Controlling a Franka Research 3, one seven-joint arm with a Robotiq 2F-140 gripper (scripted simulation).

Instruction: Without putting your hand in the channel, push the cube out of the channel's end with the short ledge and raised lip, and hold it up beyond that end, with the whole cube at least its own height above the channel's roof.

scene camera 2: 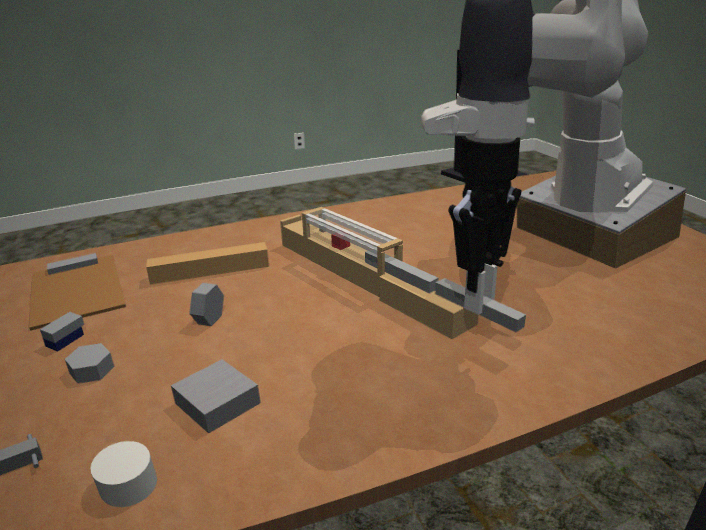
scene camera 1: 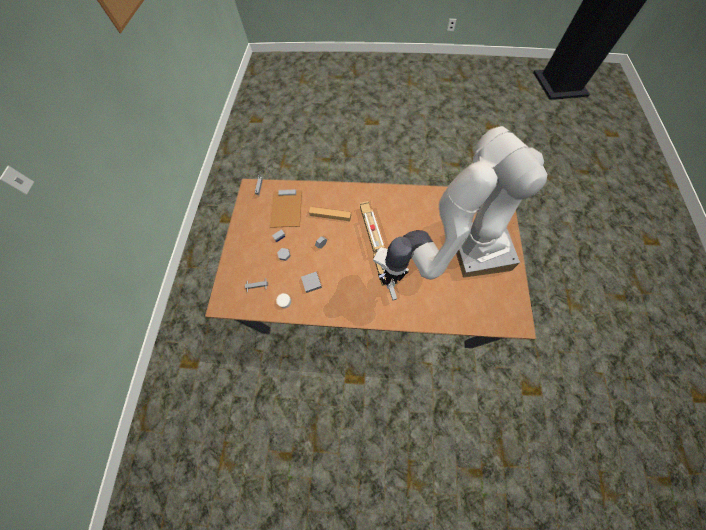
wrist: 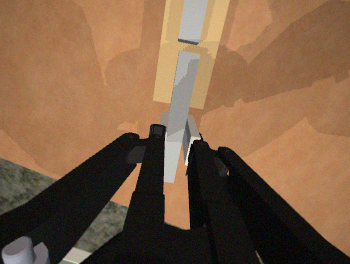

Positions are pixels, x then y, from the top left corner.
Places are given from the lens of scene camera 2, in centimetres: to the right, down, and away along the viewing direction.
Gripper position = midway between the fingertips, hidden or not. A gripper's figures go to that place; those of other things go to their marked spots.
gripper (scene camera 2: 478,307): 18, 6, 81
flat wooden board (scene camera 2: 86,285): -50, 4, 101
wooden bar (scene camera 2: 252,256): -19, -2, 105
grey square block (scene camera 2: 215,395): -17, 16, 68
The marked spots on the flat wooden board and the grey square block are 48 cm apart.
